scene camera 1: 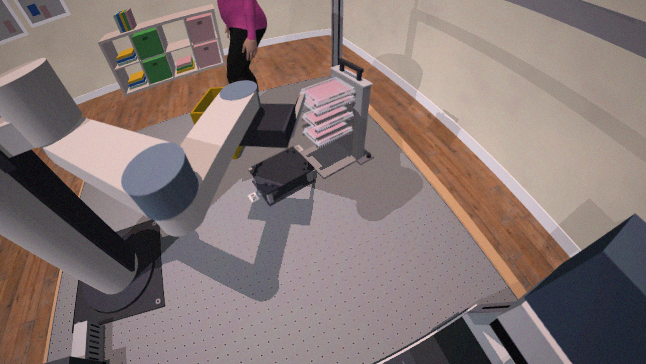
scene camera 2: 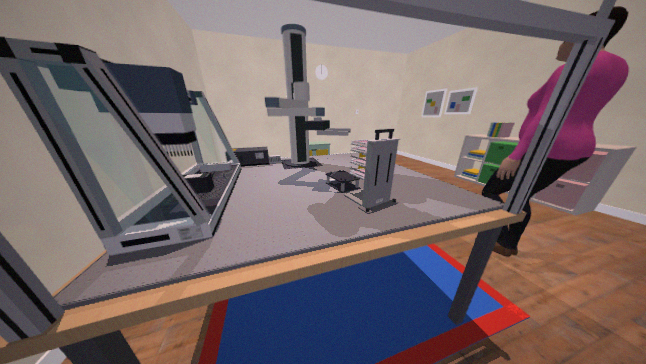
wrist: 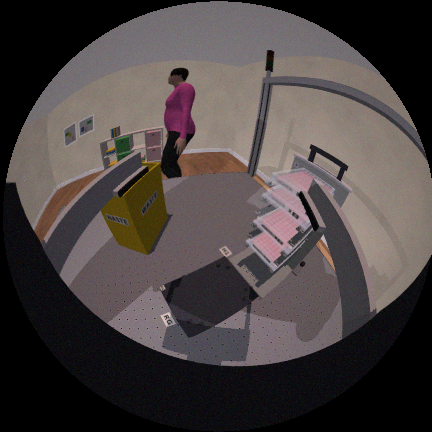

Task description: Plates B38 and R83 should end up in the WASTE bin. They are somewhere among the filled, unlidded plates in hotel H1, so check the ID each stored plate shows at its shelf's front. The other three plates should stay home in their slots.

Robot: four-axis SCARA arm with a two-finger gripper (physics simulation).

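Frame: origin at the arm's base, x down, y back, z left, level; millimetres.
Seen in the pictures: gripper, between the fingertips: (scene camera 1: 270, 95) (scene camera 2: 349, 131) (wrist: 222, 167); arm's base, origin of its link: (scene camera 1: 120, 272) (scene camera 2: 300, 164).
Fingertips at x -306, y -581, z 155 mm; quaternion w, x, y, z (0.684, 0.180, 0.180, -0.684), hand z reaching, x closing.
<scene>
Offsets run from my fingertips to a thing's top centre. "spot": to the spot under its first point.
Hotel H1 (scene camera 1: 362, 120) (scene camera 2: 382, 175) (wrist: 342, 192) stands upright on the table. Several pink-filled plates lie stacked on its shelves, among them a top plate {dx +27, dy -161, dz +14 mm} (scene camera 1: 330, 91) and a lowest plate {dx +168, dy -161, dz +14 mm} (scene camera 1: 327, 132) (wrist: 267, 250). Their IDs are not readable at this angle. The yellow WASTE bin {dx +93, dy +146, dz +238 mm} (scene camera 1: 206, 104) (wrist: 145, 215) stands left of the hotel in the wrist view, partly hidden by the arm in scene camera 1; its inside does not show. My gripper (scene camera 2: 345, 131) (wrist: 222, 167) is open with nothing between its fingers. It is raised between bin and hotel, its right finger overlapping the plates in the wrist view.
A low black stand (scene camera 1: 282, 172) (scene camera 2: 342, 177) (wrist: 210, 295) sits in front of the hotel, by the RG label {spot: dx +293, dy +113, dz -51 mm} (wrist: 167, 319). A framed instrument {spot: dx -78, dy -205, dz -691 mm} (scene camera 2: 150, 115) stands at the table's other end. A person (scene camera 1: 245, 30) (scene camera 2: 575, 110) (wrist: 180, 117) stands beyond the table edge.
</scene>
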